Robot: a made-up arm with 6 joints.
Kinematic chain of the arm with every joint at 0, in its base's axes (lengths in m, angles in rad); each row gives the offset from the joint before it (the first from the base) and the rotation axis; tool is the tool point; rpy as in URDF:
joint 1: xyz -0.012 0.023 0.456 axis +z
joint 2: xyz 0 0.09 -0.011 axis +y
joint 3: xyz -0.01 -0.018 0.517 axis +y
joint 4: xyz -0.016 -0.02 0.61 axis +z
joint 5: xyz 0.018 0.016 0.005 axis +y
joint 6: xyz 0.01 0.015 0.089 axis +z
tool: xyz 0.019 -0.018 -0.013 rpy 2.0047 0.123 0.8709
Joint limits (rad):
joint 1: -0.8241..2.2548
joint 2: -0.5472..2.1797
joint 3: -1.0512..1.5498
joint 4: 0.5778..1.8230
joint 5: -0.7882..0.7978
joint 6: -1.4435..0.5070
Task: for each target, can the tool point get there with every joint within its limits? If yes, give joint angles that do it. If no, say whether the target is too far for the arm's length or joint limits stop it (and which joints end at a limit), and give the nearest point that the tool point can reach.
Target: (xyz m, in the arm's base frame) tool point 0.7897 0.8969 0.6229
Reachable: yes | joints 0.7365 1.3079 0.2454 1.5196 0.1996 -0.2496
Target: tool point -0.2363 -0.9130 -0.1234
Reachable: no: joint limits stop it (at a limit: joint 1, joint 3, joint 4, joint 5, joint 6) | nearest point 0.3929 -0.3982 -0.1760 | short by 0.815 m
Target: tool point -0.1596 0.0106 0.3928
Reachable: no: joint limits stop it (at a limit: joint 1, joint 3, joint 4, joint 5) | nearest point -0.5334 0.4670 0.0247 | short by 0.695 m
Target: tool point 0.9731 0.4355 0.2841
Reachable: yes | joints 0.2963 1.2187 0.8643 0.9135 0.4319 -0.5548
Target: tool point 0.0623 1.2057 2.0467
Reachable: no: too far | nearest point 0.0335 0.7468 1.4252 | short by 0.773 m
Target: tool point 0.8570 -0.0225 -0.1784
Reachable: yes | joints -0.1219 1.6456 0.9858 1.0388 -0.2648 -0.8415
